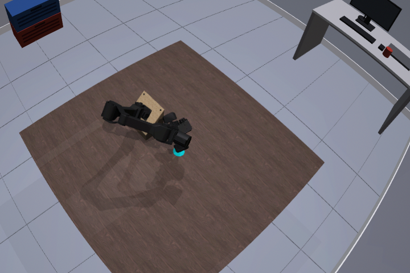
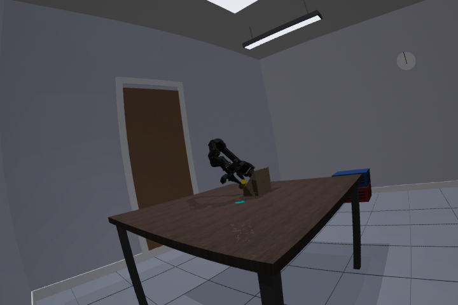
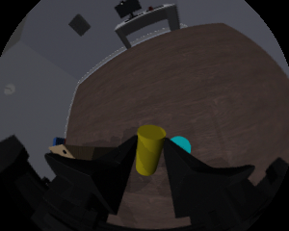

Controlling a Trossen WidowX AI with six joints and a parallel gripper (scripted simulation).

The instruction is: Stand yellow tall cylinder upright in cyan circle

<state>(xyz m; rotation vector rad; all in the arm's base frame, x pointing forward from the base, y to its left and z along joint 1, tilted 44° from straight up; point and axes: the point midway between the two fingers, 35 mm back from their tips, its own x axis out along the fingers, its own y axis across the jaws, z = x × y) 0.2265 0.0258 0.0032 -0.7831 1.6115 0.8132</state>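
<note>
Right now the cyan circle is 120 mm below my gripper tip, 30 mm to the right of it and 30 mm ahead of it. Round my gripper tip: yellow tall cylinder 20 mm below, 10 mm to the right, 10 mm behind.
</note>
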